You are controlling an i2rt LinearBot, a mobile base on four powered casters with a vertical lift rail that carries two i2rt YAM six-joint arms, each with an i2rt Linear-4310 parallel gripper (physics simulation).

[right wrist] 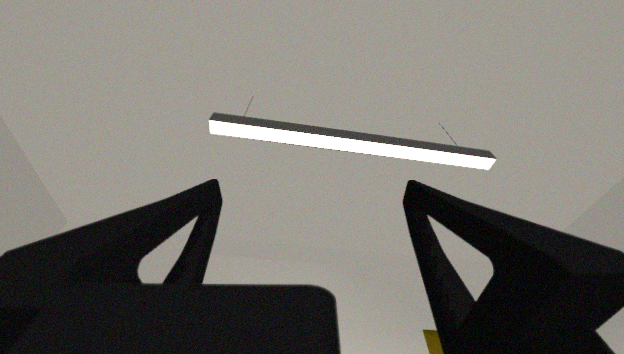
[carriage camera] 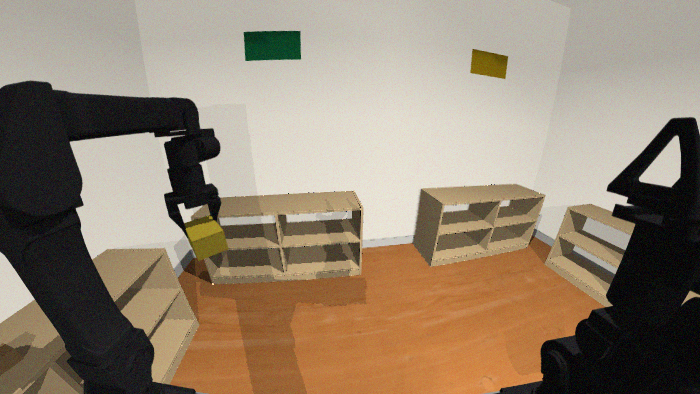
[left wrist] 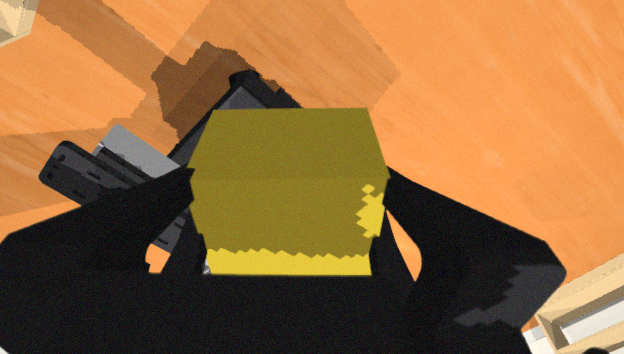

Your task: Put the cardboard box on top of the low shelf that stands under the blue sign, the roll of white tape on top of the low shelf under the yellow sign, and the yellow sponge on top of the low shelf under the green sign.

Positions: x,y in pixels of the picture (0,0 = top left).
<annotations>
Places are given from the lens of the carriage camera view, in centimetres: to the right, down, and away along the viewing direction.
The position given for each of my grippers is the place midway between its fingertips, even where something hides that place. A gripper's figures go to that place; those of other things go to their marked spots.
my left gripper (carriage camera: 201,233): -34, 8, 44
yellow sponge (carriage camera: 206,237): -28, 8, 38
</annotations>
